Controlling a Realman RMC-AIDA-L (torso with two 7-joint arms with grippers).
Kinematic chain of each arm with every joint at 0, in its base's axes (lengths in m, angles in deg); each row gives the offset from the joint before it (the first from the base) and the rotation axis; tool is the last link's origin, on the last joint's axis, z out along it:
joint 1: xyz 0 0 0.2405 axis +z
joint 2: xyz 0 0 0 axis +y
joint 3: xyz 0 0 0.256 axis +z
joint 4: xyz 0 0 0 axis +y
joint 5: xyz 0 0 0.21 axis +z
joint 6: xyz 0 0 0 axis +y
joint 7: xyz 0 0 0.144 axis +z
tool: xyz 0 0 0
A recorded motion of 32 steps. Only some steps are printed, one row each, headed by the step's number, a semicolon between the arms.
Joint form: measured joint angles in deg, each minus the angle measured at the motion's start. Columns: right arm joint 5, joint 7, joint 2, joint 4, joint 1, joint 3, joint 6; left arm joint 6, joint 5, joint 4, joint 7, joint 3, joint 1, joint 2.
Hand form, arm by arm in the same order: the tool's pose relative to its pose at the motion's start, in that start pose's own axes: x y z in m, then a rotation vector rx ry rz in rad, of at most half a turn. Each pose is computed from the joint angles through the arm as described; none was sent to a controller.
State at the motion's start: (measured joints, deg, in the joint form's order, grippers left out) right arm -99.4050 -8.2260 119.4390 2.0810 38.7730 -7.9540 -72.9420; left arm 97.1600 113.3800 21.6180 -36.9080 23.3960 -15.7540 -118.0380
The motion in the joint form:
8: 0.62 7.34 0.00 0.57 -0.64 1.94 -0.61; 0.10 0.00 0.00 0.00 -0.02 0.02 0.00
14: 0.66 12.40 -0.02 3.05 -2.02 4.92 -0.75; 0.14 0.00 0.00 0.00 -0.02 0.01 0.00
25: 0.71 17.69 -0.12 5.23 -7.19 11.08 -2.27; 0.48 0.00 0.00 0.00 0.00 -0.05 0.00
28: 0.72 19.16 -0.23 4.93 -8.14 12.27 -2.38; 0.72 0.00 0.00 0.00 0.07 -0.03 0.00
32: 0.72 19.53 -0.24 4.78 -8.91 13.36 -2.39; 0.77 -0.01 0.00 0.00 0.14 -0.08 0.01
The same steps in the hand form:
8: 0.0009 -0.0030 -0.0036 0.0451 -0.0009 0.1544; 0.0001 0.0002 -0.0001 -0.0005 0.0013 -0.0002
14: 0.0031 0.0017 -0.0103 0.0948 0.0053 0.3061; 0.0003 0.0002 -0.0001 -0.0010 0.0020 -0.0001
25: 0.0159 0.0020 -0.0418 0.2380 0.0311 0.4847; 0.0011 0.0006 0.0003 -0.0056 0.0071 0.0006
28: 0.0200 -0.0012 -0.0492 0.2696 0.0398 0.5121; 0.0015 0.0011 0.0002 -0.0090 0.0099 0.0004
32: 0.0230 -0.0030 -0.0549 0.2962 0.0489 0.5231; 0.0018 0.0011 0.0005 -0.0111 0.0106 0.0011

